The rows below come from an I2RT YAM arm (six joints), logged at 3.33 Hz.
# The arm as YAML. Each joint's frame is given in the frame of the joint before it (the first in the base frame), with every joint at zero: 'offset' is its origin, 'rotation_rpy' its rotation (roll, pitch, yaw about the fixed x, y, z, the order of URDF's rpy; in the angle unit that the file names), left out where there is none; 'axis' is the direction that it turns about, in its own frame. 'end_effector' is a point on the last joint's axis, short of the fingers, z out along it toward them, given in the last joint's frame.
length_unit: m
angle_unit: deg
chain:
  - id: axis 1
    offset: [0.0, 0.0, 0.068]
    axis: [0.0, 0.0, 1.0]
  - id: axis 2
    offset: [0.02, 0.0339, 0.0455]
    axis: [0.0, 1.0, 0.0]
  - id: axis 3
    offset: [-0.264, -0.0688, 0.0]
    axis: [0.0, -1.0, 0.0]
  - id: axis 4
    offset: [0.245, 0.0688, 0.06]
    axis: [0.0, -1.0, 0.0]
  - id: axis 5
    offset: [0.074, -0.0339, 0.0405]
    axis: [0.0, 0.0, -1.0]
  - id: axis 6
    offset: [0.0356, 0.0, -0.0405]
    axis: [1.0, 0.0, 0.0]
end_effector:
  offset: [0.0, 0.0, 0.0]
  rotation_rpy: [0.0, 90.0, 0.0]
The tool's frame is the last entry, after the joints.
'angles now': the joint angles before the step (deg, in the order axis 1, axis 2, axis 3, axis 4, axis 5, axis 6). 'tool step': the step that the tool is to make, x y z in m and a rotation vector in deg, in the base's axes. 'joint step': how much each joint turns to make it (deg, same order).
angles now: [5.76 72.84 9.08 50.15 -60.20 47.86]
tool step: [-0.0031 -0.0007 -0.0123 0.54 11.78 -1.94]
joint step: [0.01 0.00 0.00 -7.88 1.34 4.39]
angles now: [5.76 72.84 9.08 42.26 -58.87 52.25]
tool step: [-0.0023 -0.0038 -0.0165 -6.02 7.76 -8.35]
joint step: [0.01 0.01 0.01 -9.67 9.79 -1.63]
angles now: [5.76 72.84 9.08 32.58 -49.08 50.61]
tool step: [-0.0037 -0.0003 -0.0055 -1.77 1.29 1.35]
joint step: [-0.01 0.01 0.00 -3.90 -0.25 -3.23]
